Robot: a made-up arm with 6 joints.
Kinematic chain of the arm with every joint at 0, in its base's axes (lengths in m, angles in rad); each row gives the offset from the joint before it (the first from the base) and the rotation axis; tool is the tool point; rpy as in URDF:
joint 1: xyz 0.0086 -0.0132 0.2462 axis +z
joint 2: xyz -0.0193 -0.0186 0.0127 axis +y
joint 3: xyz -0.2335 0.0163 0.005 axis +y
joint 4: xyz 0.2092 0.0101 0.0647 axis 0.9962 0 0.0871
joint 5: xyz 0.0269 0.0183 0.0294 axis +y
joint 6: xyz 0.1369 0.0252 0.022 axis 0.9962 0 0.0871
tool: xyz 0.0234 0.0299 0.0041 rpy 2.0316 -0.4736 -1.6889
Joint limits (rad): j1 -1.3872..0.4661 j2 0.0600..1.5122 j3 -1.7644..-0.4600 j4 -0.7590..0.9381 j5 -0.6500..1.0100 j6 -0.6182..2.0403
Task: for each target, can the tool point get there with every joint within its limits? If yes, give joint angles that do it. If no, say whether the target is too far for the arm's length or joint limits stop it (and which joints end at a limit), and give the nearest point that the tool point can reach.
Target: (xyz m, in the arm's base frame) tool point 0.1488 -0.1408 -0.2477
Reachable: no: joint limits stop it (at a limit: joint 2, joint 3, joint 4) | nearest point 0.1356 -0.1287 0.1515 | short by 0.400 m
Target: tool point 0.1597 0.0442 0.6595
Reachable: yes | joints 0.0301 0.8356 -1.3683 -0.2085 0.6572 1.1090
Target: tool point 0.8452 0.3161 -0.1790
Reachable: no: too far | nearest point 0.3045 0.1033 0.2417 | short by 0.717 m
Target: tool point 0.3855 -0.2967 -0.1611
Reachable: no: joint limits stop it (at a limit: joint 2, joint 3, joint 4) | nearest point 0.2058 -0.1615 0.1765 | short by 0.406 m
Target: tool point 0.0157 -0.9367 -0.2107
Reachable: no: too far | nearest point 0.0443 -0.3288 0.2445 | short by 0.760 m
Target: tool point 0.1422 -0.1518 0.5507
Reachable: yes | joints -1.1218 0.7626 -1.0656 -0.3589 0.5016 -0.2131
